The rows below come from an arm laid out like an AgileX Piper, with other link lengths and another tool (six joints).
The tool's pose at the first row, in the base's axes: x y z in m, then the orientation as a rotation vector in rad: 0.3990 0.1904 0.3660 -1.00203 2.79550 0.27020
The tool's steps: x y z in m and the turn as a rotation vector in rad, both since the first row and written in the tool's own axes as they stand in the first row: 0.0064 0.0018 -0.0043 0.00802 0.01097 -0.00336; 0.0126 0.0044 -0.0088 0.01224 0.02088 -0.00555; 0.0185 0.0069 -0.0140 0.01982 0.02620 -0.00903; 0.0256 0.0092 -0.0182 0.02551 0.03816 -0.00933; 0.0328 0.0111 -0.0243 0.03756 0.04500 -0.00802; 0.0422 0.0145 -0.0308 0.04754 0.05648 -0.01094; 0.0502 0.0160 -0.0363 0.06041 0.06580 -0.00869; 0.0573 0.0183 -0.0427 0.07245 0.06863 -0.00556; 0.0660 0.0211 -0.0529 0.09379 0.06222 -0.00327; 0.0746 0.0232 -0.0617 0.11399 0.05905 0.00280; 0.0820 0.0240 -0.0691 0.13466 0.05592 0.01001; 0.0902 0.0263 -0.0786 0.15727 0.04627 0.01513; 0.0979 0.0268 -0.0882 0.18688 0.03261 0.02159; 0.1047 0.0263 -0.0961 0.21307 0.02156 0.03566
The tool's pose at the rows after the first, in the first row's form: 0.3926 0.1869 0.3690 -1.00940 2.80218 0.25363; 0.3858 0.1841 0.3724 -1.01557 2.80908 0.24302; 0.3792 0.1812 0.3765 -1.02084 2.81059 0.22942; 0.3720 0.1777 0.3794 -1.02491 2.82008 0.21593; 0.3647 0.1734 0.3840 -1.02315 2.82486 0.19577; 0.3548 0.1688 0.3887 -1.02958 2.83148 0.17586; 0.3472 0.1638 0.3926 -1.02724 2.83859 0.15338; 0.3398 0.1598 0.3976 -1.02118 2.84057 0.13519; 0.3305 0.1543 0.4060 -1.01023 2.83194 0.10806; 0.3218 0.1487 0.4130 -0.99563 2.82831 0.08162; 0.3150 0.1431 0.4187 -0.97934 2.82499 0.05476; 0.3064 0.1377 0.4265 -0.96287 2.81407 0.02829; 0.2993 0.1313 0.4342 -0.94129 2.79834 -0.00554; 0.2938 0.1250 0.4404 -0.91129 2.78947 -0.03468
